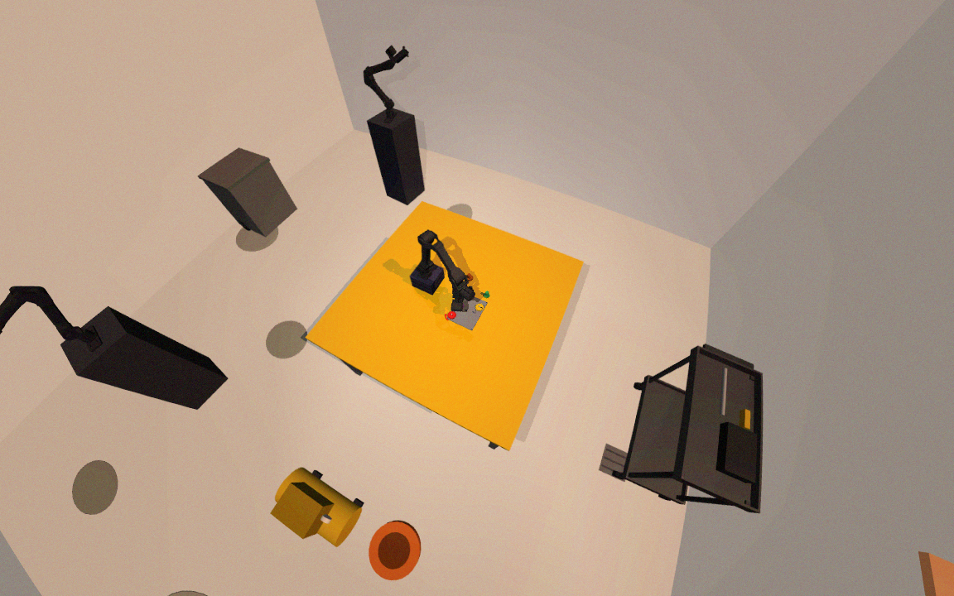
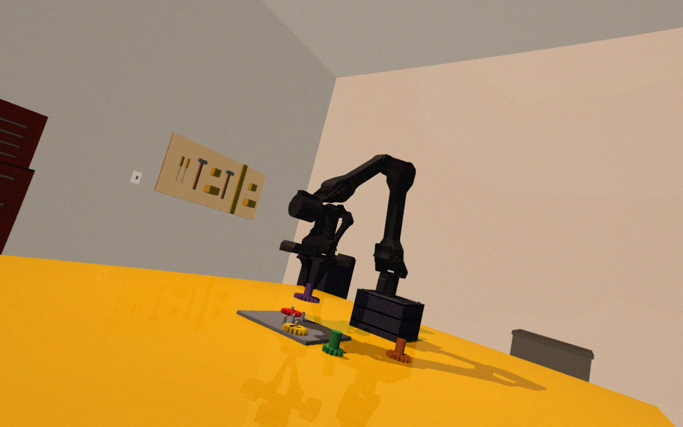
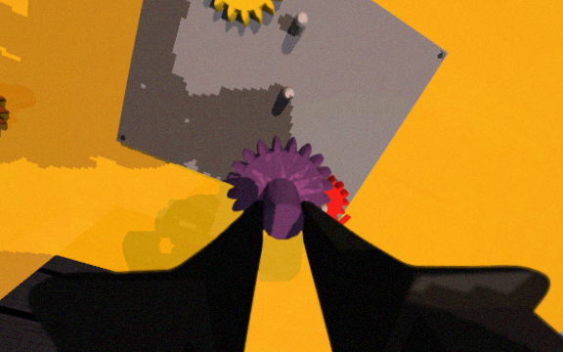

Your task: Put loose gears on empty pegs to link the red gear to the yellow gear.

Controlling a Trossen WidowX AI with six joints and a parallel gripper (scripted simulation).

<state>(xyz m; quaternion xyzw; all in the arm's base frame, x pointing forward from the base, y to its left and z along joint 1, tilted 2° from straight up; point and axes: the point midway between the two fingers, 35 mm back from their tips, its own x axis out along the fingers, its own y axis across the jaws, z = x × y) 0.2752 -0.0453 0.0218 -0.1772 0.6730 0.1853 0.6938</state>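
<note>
Now: gripper tip 1 cm above the purple gear. The rest, counted from my gripper tip: green gear: 8 cm ahead, 18 cm to the left, 7 cm below; orange gear: 8 cm behind, 23 cm to the left, 7 cm below; red gear: 1 cm behind, 5 cm to the right, 7 cm below.
</note>
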